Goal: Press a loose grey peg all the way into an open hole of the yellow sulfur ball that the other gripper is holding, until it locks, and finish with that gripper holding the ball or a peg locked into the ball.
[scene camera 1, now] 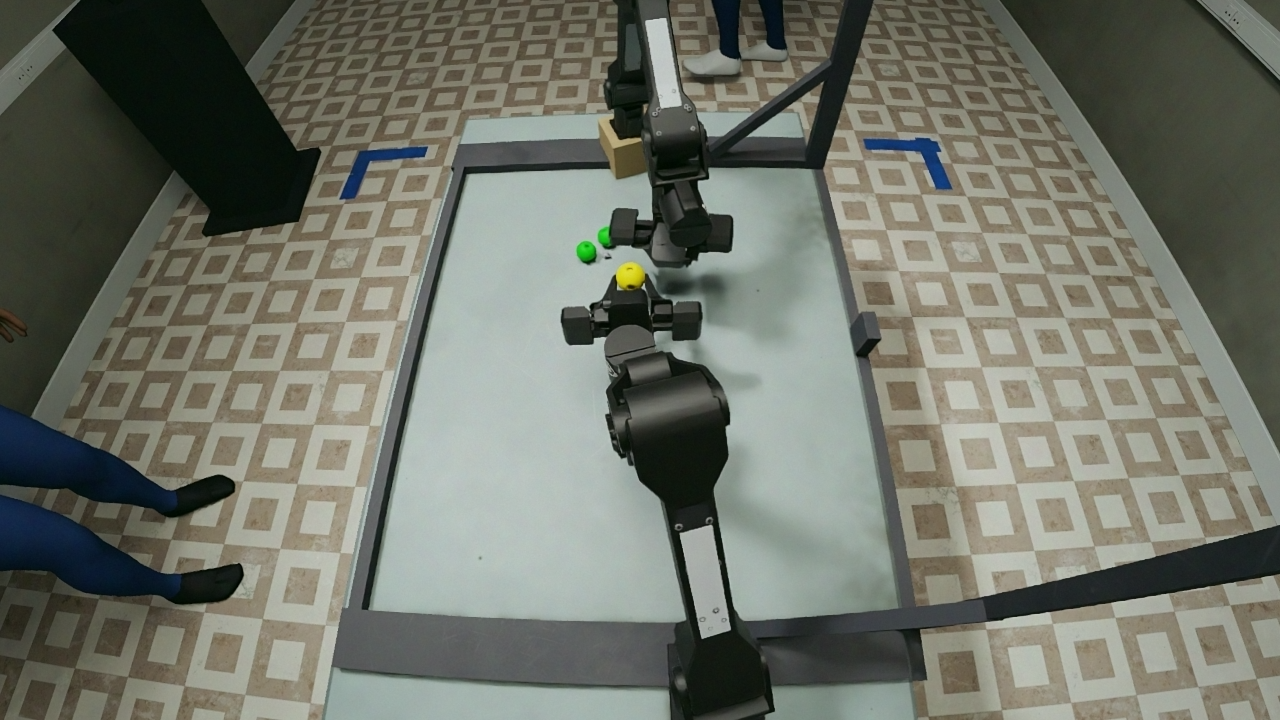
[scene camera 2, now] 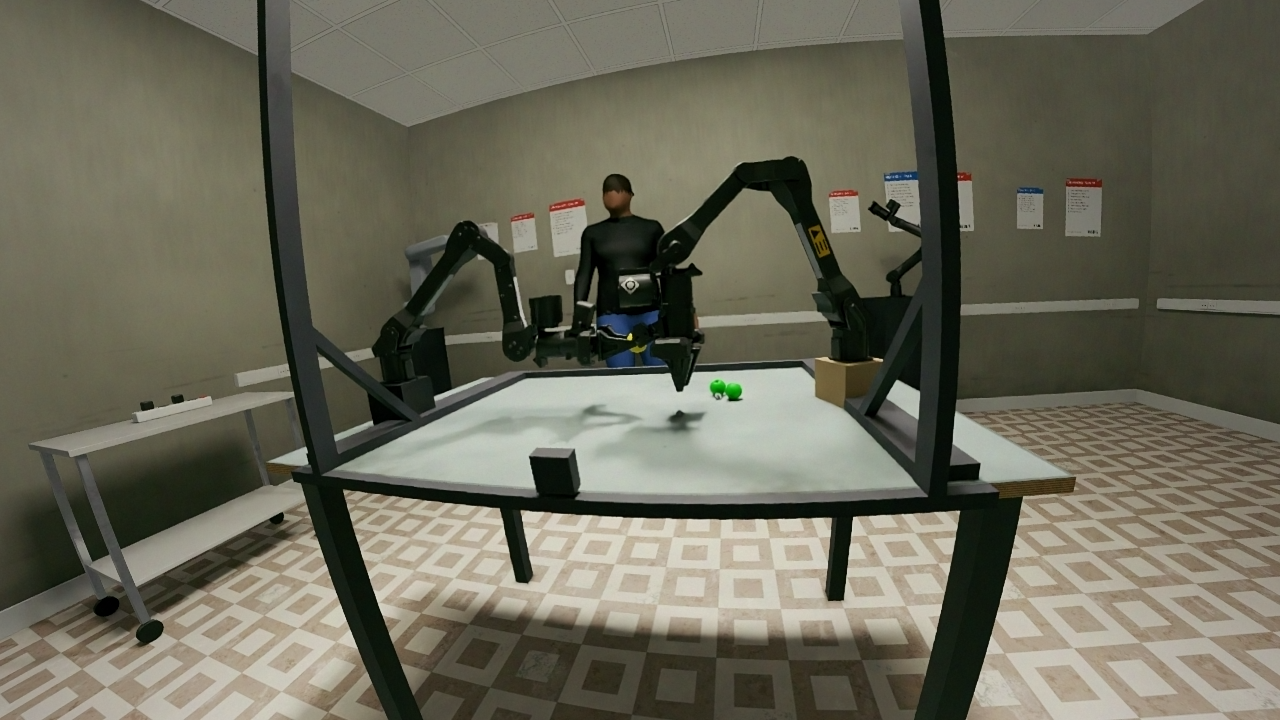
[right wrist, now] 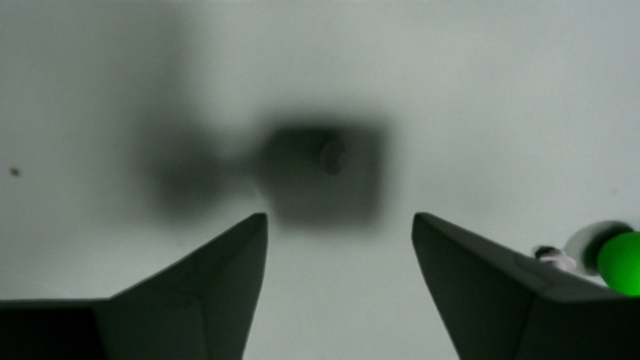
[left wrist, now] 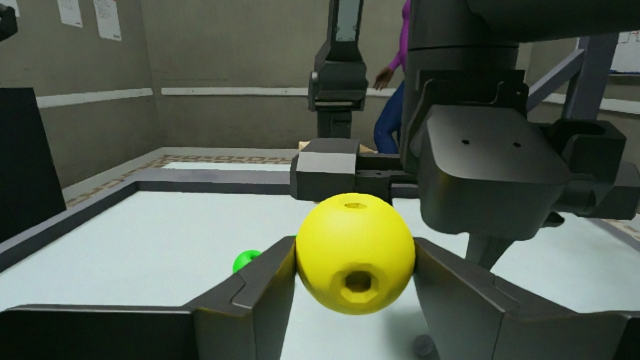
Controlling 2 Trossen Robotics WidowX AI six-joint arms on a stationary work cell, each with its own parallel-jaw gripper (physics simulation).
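Places are measured from the left arm's base along level axes (x ahead, y left, z up), in metres.
Where they show: left gripper, fingertip midpoint: (scene camera 1: pixel 630 275) (scene camera 2: pixel 638 342) (left wrist: pixel 353 248); right gripper, fingertip midpoint: (scene camera 2: pixel 682 388) (right wrist: pixel 340 225); left arm's base, link origin: (scene camera 1: pixel 716 688) (scene camera 2: pixel 398 380); right arm's base, link origin: (scene camera 1: pixel 629 126) (scene camera 2: pixel 850 359).
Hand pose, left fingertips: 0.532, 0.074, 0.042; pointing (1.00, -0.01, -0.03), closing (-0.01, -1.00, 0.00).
Observation:
Things, the pixels of their centre, and the offset from my left fingertips, as dx, dy, dz. "spot": a spot on its surface instead.
- yellow sulfur ball, body centre: (left wrist: pixel 353 251) (scene camera 1: pixel 630 277) (scene camera 2: pixel 637 342) -0.003, +0.000, +0.000
- small grey peg, body centre: (right wrist: pixel 556 261) (scene camera 1: pixel 606 254) +0.153, +0.045, -0.130
- green ball, surface spot: (right wrist: pixel 622 262) spot: +0.146, +0.064, -0.115
- tan block, body centre: (scene camera 2: pixel 850 379) (scene camera 1: pixel 630 143) +0.416, -0.008, -0.096
The yellow sulfur ball (scene camera 1: pixel 630 275) (scene camera 2: pixel 637 340) (left wrist: pixel 355 235) is held above the table between the fingertips of my left gripper (left wrist: pixel 353 248); two open holes show, one on top and one facing the left wrist camera. My right gripper (right wrist: pixel 340 225) (scene camera 2: pixel 682 385) is open and empty, pointing down above the table, beyond and to the right of the ball in the left wrist view. A grey peg (right wrist: pixel 333 157) (left wrist: pixel 423 345) stands on the table in shadow, ahead of the right fingertips in the right wrist view. Another small grey peg (right wrist: pixel 556 258) (scene camera 1: pixel 606 256) lies beside a green ball.
Two green balls (scene camera 1: pixel 585 251) (scene camera 1: pixel 605 237) (scene camera 2: pixel 733 391) (scene camera 2: pixel 716 386) sit on the table near the far end; one green ball (right wrist: pixel 622 262) shows at the right wrist view's edge. A tan block (scene camera 1: pixel 623 147) (scene camera 2: pixel 841 380) stands under the right arm's base. Dark rails (scene camera 1: pixel 501 154) border the table.

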